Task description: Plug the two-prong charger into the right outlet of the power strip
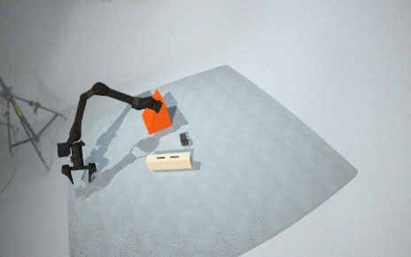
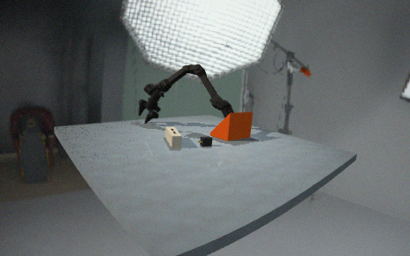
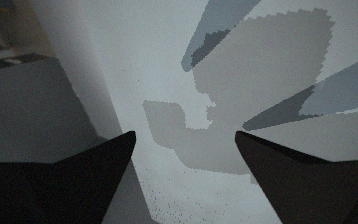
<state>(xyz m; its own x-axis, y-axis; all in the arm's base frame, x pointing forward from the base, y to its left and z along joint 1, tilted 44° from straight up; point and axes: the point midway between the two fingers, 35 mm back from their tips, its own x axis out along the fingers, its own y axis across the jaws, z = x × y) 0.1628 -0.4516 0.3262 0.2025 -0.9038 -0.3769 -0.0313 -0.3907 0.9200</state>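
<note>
Right now the dark two-prong charger is 50 mm ahead of my gripper tip and 580 mm to the left of it.
</note>
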